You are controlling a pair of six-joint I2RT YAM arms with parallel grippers.
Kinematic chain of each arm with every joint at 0, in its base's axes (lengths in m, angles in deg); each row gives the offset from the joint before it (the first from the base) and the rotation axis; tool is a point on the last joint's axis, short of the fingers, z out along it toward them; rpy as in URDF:
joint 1: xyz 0 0 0.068 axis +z
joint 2: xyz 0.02 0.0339 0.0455 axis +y
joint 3: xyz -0.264 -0.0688 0 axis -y
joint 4: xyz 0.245 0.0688 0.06 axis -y
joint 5: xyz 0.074 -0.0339 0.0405 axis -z
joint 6: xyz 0.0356 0 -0.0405 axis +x
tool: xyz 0 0 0 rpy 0 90 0
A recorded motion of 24 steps. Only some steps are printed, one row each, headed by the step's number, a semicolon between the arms.
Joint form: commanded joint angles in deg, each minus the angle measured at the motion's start. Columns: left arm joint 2, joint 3, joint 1, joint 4, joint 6, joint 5; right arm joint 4, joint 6, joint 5, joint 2, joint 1, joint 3.
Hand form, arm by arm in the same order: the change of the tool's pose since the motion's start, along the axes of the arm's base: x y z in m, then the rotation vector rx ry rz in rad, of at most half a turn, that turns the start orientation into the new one. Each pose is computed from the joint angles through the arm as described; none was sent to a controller.
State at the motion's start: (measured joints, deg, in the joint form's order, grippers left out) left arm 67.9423 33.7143 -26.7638 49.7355 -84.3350 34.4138; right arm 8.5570 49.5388 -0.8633 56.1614 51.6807 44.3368
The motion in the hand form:
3: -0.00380 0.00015 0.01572 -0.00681 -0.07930 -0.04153; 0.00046 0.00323 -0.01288 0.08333 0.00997 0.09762
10: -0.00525 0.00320 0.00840 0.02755 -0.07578 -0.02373; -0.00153 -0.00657 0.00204 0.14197 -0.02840 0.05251
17: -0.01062 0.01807 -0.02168 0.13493 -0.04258 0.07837; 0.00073 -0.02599 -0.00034 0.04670 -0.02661 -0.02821
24: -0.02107 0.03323 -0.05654 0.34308 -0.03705 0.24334; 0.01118 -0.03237 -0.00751 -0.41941 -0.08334 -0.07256
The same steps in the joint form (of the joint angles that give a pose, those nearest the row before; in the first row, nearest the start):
3: -1.10 1.75 -0.05 0.71 1.14 2.73; 8.56 3.27 -6.21 0.80 -0.53 -4.15
10: -1.95 0.48 0.42 -1.21 3.36 2.64; 9.44 3.90 -4.37 -1.58 -1.40 -3.46
17: -4.96 -5.03 2.72 -6.68 9.97 -0.05; 1.25 0.49 -3.41 -5.14 -5.01 -3.34
24: -9.42 -10.53 4.11 -17.00 22.89 -7.82; -21.13 -19.86 0.48 -2.37 -7.53 3.76

